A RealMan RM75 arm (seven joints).
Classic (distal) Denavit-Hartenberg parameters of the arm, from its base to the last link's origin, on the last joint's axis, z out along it. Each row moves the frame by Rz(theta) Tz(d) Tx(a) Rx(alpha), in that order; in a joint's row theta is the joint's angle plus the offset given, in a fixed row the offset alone. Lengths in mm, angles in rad.
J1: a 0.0, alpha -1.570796, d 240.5, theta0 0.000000
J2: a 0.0, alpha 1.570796, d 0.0, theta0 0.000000
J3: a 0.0, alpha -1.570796, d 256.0, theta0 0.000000
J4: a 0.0, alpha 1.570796, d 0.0, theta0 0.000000
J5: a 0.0, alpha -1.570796, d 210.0, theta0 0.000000
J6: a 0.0, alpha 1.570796, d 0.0, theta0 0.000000
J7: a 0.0, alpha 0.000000, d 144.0, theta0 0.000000
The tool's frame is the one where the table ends.
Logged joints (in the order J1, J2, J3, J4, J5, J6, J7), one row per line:
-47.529 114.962 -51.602 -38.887 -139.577 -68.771 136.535
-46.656 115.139 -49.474 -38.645 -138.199 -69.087 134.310
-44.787 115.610 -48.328 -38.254 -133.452 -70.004 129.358
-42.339 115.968 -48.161 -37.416 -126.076 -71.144 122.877
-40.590 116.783 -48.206 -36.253 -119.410 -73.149 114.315
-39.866 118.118 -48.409 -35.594 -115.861 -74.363 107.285
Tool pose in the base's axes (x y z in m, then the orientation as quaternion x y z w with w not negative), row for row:
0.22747 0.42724 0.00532 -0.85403 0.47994 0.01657 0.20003
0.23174 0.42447 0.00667 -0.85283 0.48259 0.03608 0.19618
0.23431 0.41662 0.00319 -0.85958 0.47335 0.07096 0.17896
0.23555 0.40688 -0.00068 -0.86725 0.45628 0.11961 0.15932
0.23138 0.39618 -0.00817 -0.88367 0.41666 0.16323 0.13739
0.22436 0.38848 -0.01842 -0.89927 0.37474 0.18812 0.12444
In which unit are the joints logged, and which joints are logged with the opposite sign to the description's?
The joints are logged in degrees. Opposite sign: J1.
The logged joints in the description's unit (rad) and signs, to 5 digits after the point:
0.82954 2.00647 -0.90062 -0.67871 -2.43608 -1.20028 2.38299
0.81430 2.00955 -0.86348 -0.67448 -2.41203 -1.20580 2.34415
0.78168 2.01778 -0.84348 -0.66766 -2.32918 -1.22180 2.25772
0.73895 2.02402 -0.84057 -0.65303 -2.20044 -1.24170 2.14461
0.70843 2.03825 -0.84135 -0.63273 -2.08410 -1.27669 1.99517
0.69579 2.06155 -0.84490 -0.62123 -2.02216 -1.29788 1.87248

